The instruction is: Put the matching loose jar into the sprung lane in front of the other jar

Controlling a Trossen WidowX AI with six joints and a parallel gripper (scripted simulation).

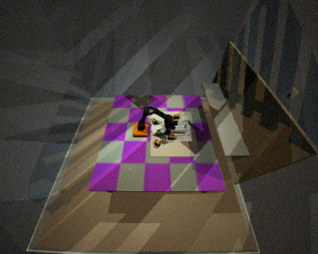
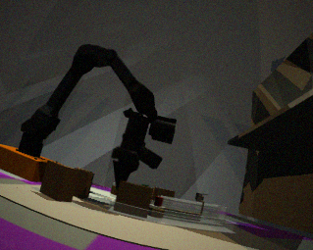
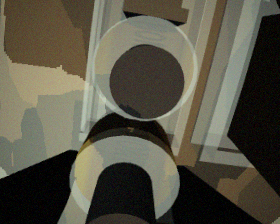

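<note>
The clear lane tray is 18 cm ahead of my gripper tip and 3 cm below it.
</note>
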